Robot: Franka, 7 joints.
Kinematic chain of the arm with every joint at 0, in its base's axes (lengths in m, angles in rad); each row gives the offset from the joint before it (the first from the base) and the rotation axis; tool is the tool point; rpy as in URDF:
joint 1: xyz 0 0 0.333 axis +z
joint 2: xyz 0 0 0 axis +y
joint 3: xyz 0 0 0.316 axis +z
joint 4: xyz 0.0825 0 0 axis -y
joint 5: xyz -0.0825 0 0.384 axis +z
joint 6: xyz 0 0 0 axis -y
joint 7: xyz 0.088 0 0 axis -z
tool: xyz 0 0 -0.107 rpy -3.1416 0 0
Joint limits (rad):
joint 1: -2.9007..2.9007
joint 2: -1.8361..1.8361
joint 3: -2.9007..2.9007
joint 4: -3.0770..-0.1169
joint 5: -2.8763..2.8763
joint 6: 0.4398..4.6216
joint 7: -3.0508..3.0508
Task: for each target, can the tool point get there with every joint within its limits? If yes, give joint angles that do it. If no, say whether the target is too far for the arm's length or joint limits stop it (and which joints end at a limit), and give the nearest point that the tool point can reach.
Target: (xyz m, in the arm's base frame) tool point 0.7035 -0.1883 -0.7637
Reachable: no: too far | nearest point 0.4944 -0.1323 -0.3091 | short by 0.503 m
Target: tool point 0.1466 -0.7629 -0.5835
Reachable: no: too far | nearest point 0.1084 -0.5640 -0.2740 | short by 0.370 m
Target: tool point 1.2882 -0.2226 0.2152
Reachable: no: too far | nearest point 0.8420 -0.1455 0.2560 | short by 0.455 m
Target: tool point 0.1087 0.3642 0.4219
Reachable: yes | joints 1.2625 -0.0772 -0.2709 -2.2953 0.9164 0.8916 1.7724
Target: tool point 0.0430 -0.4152 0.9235
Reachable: yes | joints 2.2662 -0.0189 2.4275 -0.7571 0.3353 1.1930 0.2724
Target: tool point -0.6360 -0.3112 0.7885
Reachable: yes | joints -2.2408 1.2696 -2.2088 -0.7902 -1.8918 2.3360 -1.0080
